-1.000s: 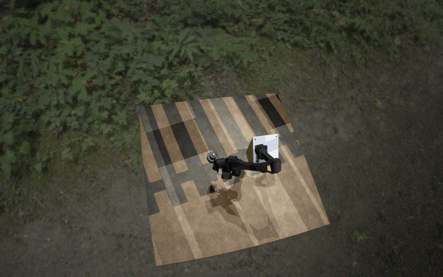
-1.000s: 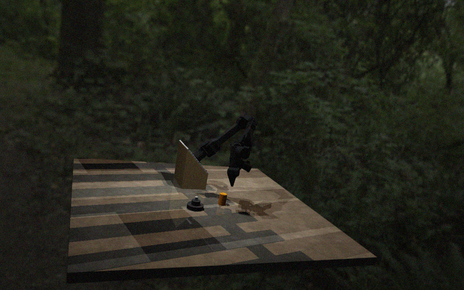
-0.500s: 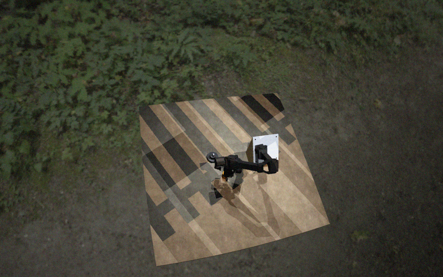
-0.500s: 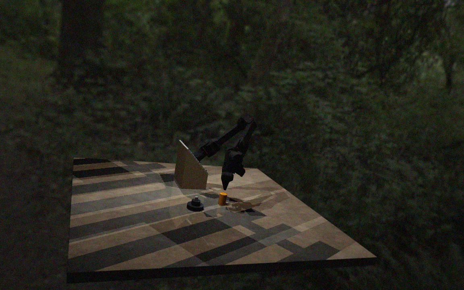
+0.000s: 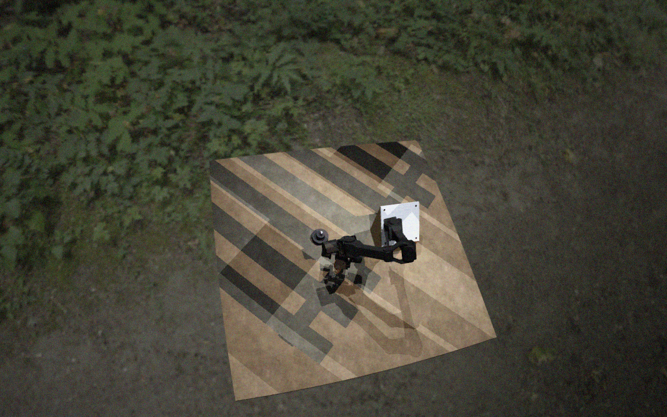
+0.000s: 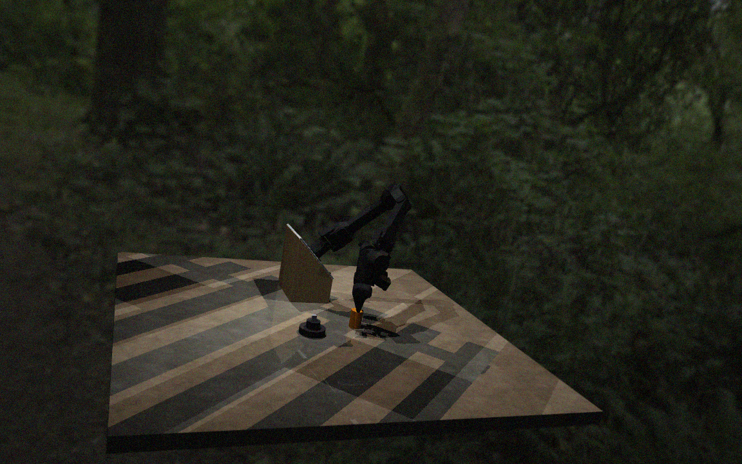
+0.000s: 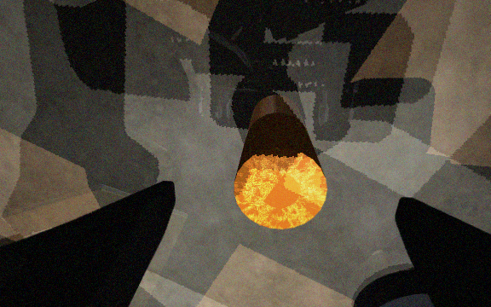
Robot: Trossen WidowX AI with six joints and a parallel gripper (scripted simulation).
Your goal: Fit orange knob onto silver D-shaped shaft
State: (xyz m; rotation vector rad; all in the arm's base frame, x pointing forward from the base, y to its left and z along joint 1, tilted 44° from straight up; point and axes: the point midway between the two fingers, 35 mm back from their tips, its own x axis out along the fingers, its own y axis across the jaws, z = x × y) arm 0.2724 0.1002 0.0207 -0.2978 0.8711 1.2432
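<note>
Now: the orange knob 30 mm below my gripper tip. The rest, counted from my gripper tip: round dark pedestal 170 mm to the right, 40 mm below, 40 mm ahead.
</note>
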